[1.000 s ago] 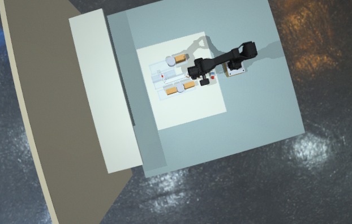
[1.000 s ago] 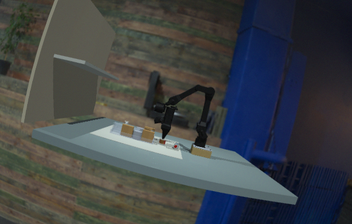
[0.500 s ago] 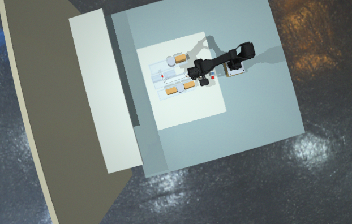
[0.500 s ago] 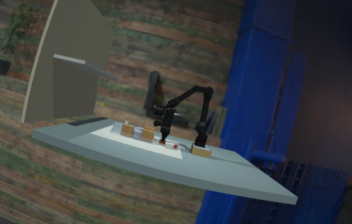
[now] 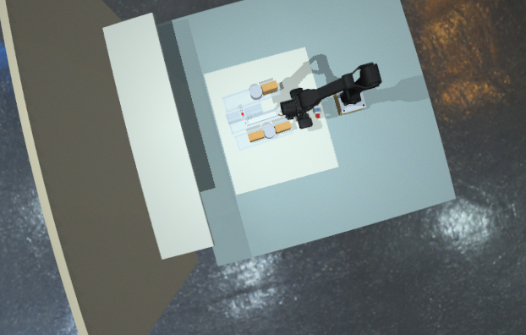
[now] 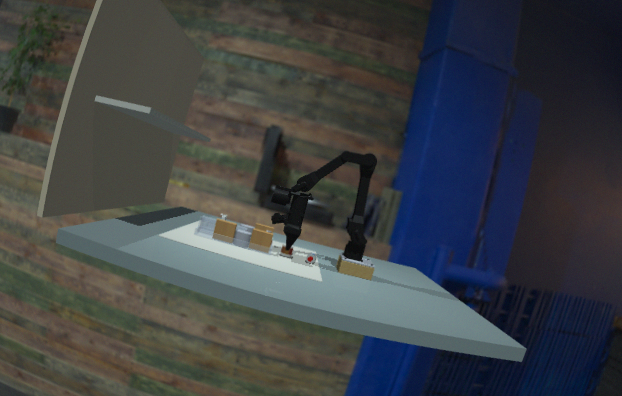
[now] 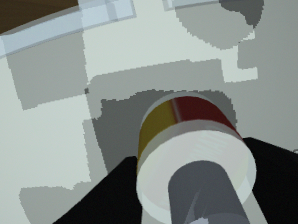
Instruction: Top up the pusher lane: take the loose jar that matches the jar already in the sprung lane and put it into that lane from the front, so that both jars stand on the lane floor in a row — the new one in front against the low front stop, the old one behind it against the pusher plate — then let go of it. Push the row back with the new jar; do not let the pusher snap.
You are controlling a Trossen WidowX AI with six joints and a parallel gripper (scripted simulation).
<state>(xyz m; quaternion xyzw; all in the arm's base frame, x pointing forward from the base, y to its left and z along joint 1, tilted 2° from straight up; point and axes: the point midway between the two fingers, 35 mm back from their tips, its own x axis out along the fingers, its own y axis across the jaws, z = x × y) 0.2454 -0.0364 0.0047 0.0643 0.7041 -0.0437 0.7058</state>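
My gripper tip is 9 cm past the small jar, 4 cm to the right of it and 1 cm above it. Also, from my gripper tip: shelf 59 cm ahead, 34 cm above, 9 cm to the right; then red mark 26 cm ahead, 9 cm to the right, 5 cm above; then lane 23 cm ahead, 8 cm to the right, 1 cm below.
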